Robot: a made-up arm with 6 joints. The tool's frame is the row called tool. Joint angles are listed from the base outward.
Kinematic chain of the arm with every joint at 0, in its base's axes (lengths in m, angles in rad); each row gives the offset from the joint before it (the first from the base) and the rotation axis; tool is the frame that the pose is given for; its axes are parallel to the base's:
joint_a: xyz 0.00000 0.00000 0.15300 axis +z
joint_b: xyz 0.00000 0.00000 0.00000 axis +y
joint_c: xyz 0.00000 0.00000 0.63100 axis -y
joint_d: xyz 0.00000 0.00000 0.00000 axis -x
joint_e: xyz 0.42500 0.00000 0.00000 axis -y
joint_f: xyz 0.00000 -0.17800 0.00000 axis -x
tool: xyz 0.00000 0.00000 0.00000
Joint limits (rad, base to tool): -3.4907..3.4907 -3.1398..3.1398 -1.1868..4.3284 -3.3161..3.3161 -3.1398..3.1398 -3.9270..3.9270
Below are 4 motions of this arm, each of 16 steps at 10 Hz.
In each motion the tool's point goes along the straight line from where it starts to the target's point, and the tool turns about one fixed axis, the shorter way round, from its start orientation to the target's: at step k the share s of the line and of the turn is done. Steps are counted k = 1, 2, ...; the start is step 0. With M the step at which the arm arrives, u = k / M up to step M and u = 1 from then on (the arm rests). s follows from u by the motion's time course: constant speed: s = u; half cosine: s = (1 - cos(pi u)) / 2; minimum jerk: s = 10 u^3 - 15 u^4 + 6 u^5.
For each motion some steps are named. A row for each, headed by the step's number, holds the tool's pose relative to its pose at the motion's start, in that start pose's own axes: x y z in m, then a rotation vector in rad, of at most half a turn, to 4 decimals.
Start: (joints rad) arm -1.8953 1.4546 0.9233 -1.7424 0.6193 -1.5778
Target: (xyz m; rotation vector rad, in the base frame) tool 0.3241 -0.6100 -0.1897 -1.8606 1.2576 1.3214
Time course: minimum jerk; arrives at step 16
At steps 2, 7, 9, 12, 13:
2: -0.0084 -0.0022 0.0054 -0.0161 -0.0058 -0.0154
7: -0.2016 -0.0534 0.1297 -0.3842 -0.1390 -0.3685
9: -0.3233 -0.0857 0.2080 -0.6163 -0.2229 -0.5911
12: -0.4706 -0.1248 0.3028 -0.8970 -0.3244 -0.8603
13: -0.4993 -0.1324 0.3213 -0.9518 -0.3442 -0.9128

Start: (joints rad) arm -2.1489 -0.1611 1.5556 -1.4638 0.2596 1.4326
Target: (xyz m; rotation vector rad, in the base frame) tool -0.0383 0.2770 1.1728 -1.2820 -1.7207 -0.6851
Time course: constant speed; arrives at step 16
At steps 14, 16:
14: 0.0284 -0.1358 0.2036 0.7733 -0.1888 -0.0032
16: 0.0325 -0.1551 0.2327 0.8837 -0.2158 -0.0037

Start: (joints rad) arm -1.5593 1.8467 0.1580 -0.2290 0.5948 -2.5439
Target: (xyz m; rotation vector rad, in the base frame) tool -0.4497 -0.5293 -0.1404 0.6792 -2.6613 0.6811
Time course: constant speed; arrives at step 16
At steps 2, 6, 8, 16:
2: -0.0279 0.0428 -0.0004 0.1391 0.1705 0.1449
6: -0.0837 0.1285 -0.0013 0.4174 0.5114 0.4346
8: -0.1116 0.1714 -0.0018 0.5566 0.6818 0.5795
16: -0.2232 0.3427 -0.0035 1.1131 1.3637 1.1590

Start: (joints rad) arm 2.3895 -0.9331 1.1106 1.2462 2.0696 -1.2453
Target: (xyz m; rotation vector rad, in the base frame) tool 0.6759 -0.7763 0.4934 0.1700 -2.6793 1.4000
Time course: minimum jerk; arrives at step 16
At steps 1, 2, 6, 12, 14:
1: 0.0007 0.0000 0.0006 0.0009 0.0024 0.0001
2: 0.0052 -0.0001 0.0040 0.0066 0.0172 0.0005
6: 0.0899 -0.0019 0.0690 0.1133 0.2956 0.0084
12: 0.2928 -0.0062 0.2249 0.3691 0.9628 0.0274
14: 0.3214 -0.0068 0.2468 0.4051 1.0568 0.0301

